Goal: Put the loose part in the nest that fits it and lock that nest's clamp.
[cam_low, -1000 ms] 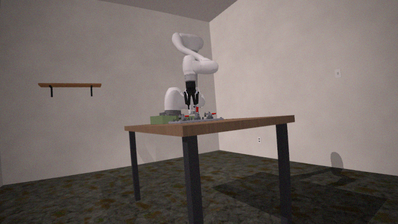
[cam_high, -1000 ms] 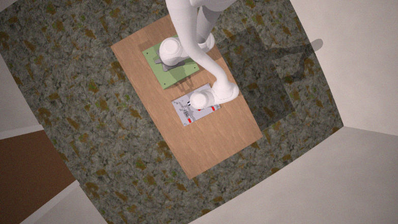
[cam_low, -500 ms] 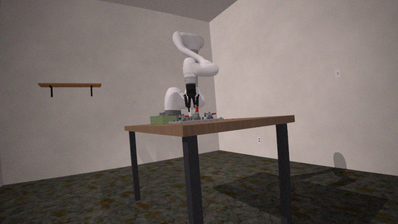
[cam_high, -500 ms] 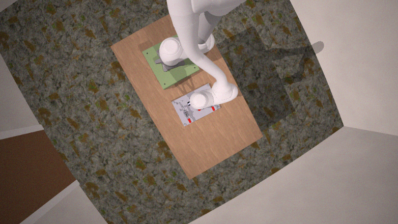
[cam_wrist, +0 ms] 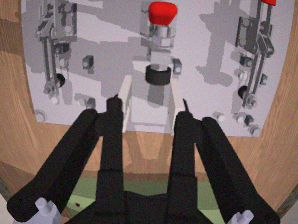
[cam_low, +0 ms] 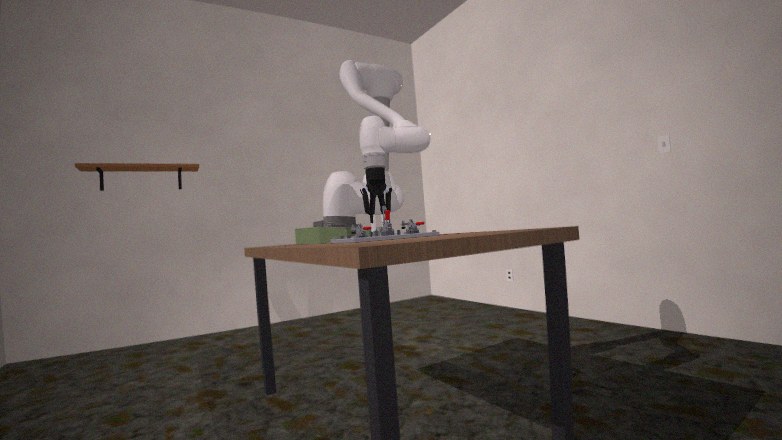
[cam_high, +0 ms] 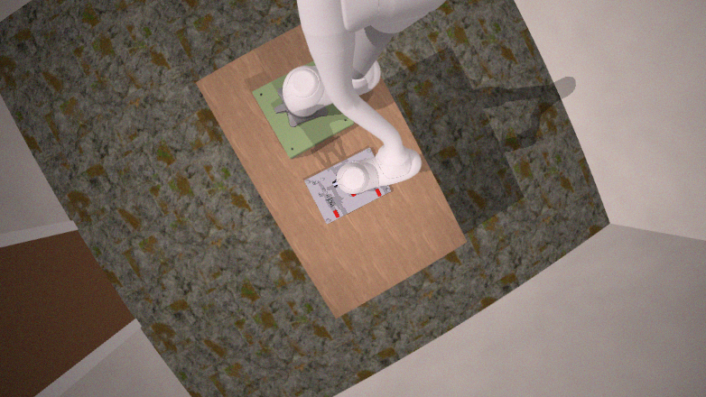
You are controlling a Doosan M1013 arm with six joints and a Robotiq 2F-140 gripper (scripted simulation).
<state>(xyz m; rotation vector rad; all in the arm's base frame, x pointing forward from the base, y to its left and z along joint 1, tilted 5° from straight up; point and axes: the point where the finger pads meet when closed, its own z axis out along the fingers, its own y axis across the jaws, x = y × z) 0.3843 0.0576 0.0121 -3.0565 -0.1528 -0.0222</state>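
Now: the loose part 30 mm below my hand. From my hand the other things lie so: grey fixture plate 60 mm below, 40 mm ahead.
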